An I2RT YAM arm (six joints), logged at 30 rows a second.
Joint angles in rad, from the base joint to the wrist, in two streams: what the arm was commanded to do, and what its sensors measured. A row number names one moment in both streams.
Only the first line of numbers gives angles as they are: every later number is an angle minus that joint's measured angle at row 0.
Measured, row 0:
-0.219 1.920 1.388 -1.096 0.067 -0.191
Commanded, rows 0 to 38:
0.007 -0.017 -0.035 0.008 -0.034 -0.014
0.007 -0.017 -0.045 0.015 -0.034 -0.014
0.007 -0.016 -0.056 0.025 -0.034 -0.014
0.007 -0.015 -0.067 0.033 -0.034 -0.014
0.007 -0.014 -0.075 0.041 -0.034 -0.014
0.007 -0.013 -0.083 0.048 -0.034 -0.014
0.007 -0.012 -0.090 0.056 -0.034 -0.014
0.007 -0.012 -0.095 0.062 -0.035 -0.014
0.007 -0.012 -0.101 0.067 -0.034 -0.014
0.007 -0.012 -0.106 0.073 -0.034 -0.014
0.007 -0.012 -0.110 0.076 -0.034 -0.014
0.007 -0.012 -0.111 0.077 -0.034 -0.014
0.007 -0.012 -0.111 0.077 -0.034 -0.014
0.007 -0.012 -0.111 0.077 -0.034 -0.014
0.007 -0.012 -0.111 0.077 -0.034 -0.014
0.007 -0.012 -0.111 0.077 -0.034 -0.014
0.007 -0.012 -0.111 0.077 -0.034 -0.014
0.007 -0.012 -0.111 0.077 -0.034 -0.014
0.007 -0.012 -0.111 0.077 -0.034 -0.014
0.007 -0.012 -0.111 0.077 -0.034 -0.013
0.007 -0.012 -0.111 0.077 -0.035 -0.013
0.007 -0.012 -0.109 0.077 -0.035 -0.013
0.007 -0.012 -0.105 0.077 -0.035 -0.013
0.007 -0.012 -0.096 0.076 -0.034 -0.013
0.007 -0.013 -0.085 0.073 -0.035 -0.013
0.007 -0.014 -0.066 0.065 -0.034 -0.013
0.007 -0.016 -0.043 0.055 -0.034 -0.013
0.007 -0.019 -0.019 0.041 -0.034 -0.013
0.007 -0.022 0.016 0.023 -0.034 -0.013
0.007 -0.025 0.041 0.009 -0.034 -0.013
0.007 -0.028 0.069 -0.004 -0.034 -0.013
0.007 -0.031 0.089 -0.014 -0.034 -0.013
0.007 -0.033 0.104 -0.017 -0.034 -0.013
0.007 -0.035 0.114 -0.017 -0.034 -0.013
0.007 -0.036 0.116 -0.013 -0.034 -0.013
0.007 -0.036 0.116 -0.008 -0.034 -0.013
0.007 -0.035 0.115 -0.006 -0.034 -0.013
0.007 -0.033 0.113 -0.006 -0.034 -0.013
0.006 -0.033 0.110 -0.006 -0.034 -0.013
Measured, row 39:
0.001 -0.025 0.103 -0.001 -0.022 -0.017
